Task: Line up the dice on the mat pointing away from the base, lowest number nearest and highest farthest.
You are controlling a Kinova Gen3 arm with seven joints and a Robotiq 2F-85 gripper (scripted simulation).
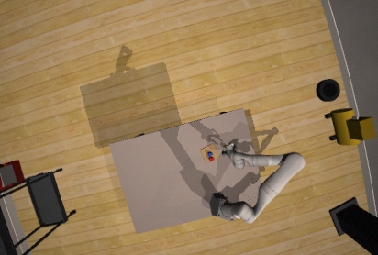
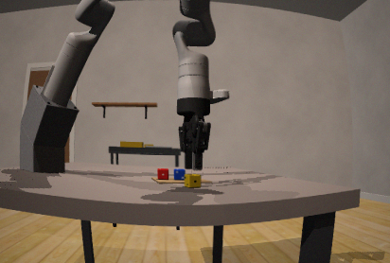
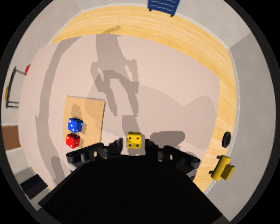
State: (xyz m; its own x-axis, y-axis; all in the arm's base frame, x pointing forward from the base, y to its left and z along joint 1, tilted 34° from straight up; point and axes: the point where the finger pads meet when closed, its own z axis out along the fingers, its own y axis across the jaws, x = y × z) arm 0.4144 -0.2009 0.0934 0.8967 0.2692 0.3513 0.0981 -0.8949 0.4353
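Now: hand 4 cm above the yellow die. The rest, counted from my hand: red die (16 cm to the left, 4 cm below, 4 cm behind); tan mat (15 cm to the left, 6 cm below, 1 cm ahead); blue die (15 cm to the left, 4 cm below).
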